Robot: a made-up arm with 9 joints. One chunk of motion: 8 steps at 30 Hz.
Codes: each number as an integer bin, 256 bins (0 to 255) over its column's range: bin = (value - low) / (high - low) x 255, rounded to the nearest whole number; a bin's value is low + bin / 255 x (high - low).
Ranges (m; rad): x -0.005..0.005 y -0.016..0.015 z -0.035..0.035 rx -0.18..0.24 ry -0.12..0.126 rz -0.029..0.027
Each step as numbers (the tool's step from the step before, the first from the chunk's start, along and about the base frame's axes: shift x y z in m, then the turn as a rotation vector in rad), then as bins.
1 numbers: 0.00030 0.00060 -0.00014 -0.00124 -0.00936 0.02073
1 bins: 135 137 127 109 115 226
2 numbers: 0.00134 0.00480 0.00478 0.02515 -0.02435 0.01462
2 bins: 162 171 145 125 99 199
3 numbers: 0.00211 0.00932 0.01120 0.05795 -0.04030 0.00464
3 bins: 181 208 168 144 83 153
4 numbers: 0.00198 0.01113 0.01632 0.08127 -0.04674 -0.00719
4 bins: 178 223 187 159 76 99
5 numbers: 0.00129 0.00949 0.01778 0.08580 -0.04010 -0.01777
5 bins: 160 210 192 161 83 51
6 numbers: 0.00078 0.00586 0.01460 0.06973 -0.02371 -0.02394
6 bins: 147 180 181 152 100 23
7 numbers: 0.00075 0.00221 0.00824 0.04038 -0.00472 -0.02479
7 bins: 147 150 158 134 119 19
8 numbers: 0.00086 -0.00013 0.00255 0.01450 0.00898 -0.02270
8 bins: 149 131 137 118 134 29
